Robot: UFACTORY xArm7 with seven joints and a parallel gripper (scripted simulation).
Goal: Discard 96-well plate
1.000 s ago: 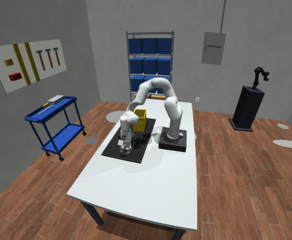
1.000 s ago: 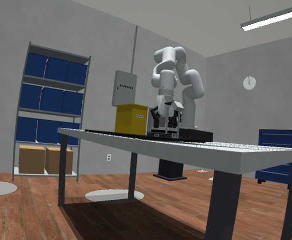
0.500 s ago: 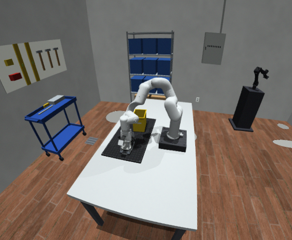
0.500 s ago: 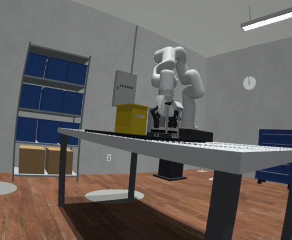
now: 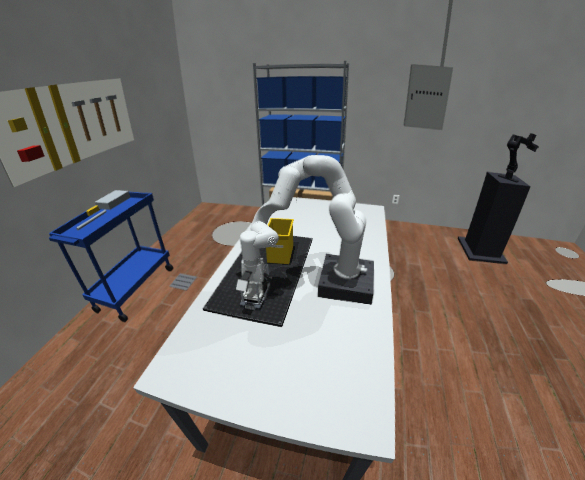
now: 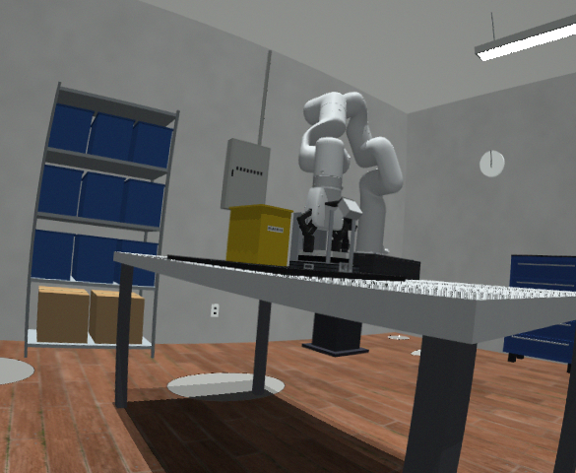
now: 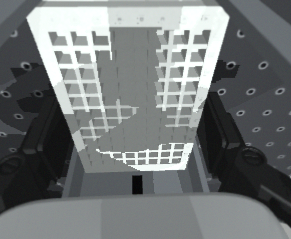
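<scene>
Now: the white 96-well plate 1 cm below my hand. Also, from my hand: yellow plastics bin W1: 35 cm to the right, 4 cm above, 3 cm behind.
</scene>
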